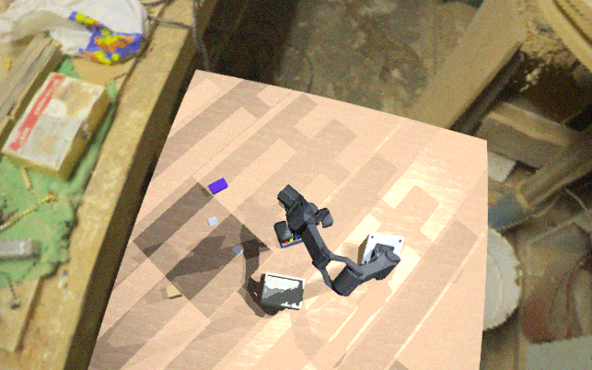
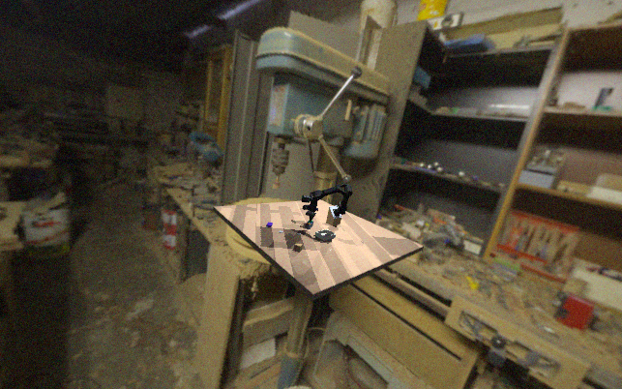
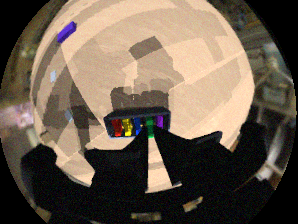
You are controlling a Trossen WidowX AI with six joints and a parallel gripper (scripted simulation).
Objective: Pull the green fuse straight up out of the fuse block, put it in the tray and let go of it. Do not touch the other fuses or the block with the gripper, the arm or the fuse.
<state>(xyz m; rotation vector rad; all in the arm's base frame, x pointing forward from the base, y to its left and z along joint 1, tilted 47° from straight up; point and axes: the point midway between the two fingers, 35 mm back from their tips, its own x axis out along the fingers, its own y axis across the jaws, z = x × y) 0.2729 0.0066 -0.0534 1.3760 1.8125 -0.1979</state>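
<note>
My gripper tip is 2 cm short of the white tray, 20 cm to the right of it and 4 cm above it. The rest, counted from my gripper tip: purple block (32 cm ahead, 12 cm to the right, 4 cm below); then brown cube (37 cm ahead, 28 cm to the left, 3 cm below); then green fuse (1 cm below).
</note>
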